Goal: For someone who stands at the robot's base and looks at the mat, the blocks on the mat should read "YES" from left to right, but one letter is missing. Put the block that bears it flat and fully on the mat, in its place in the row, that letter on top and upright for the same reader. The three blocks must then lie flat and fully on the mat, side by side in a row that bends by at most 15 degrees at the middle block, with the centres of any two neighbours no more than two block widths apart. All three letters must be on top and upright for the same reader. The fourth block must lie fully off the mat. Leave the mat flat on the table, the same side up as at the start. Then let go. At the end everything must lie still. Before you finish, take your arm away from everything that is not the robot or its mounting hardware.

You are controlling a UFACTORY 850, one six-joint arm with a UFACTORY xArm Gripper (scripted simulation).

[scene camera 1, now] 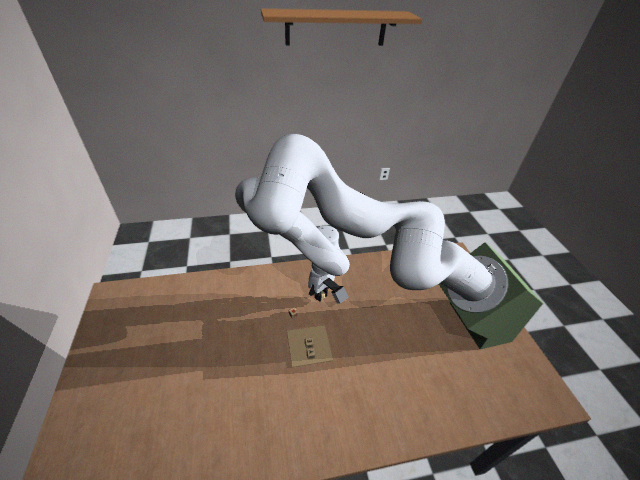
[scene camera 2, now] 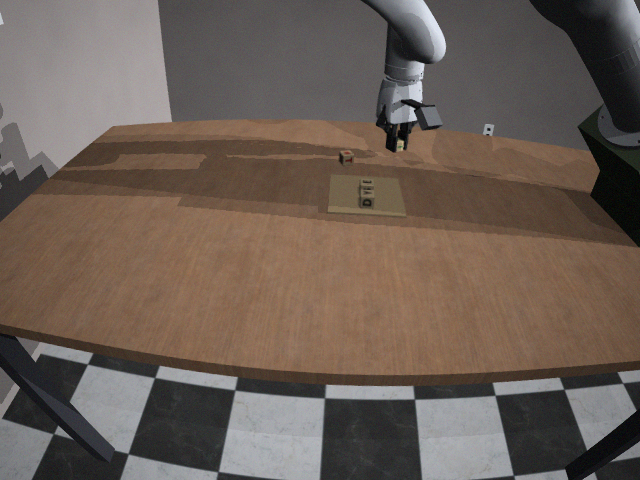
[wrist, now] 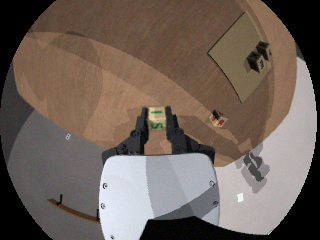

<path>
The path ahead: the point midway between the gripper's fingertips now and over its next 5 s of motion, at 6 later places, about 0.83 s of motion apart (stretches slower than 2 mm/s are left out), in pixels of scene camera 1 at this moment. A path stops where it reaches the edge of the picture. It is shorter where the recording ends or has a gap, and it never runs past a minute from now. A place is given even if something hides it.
The gripper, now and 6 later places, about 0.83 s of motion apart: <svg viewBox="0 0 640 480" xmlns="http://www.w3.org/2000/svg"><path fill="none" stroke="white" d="M320 297L321 283L309 313L308 319L308 332L307 332L308 320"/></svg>
</path>
